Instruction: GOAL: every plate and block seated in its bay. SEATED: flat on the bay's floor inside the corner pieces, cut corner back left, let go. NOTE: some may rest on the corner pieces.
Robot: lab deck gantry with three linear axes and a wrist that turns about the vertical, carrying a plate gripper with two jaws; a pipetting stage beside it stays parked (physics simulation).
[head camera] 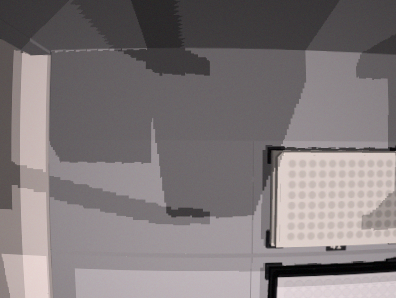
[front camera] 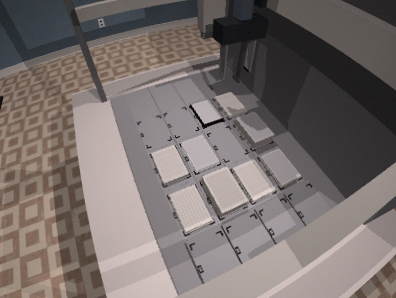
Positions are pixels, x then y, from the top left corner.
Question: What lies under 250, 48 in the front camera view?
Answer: My gripper.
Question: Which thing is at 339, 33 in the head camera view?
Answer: A dark wall.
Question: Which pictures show the pale plate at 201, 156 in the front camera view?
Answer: The front camera view only.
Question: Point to a dark wall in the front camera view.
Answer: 331, 105
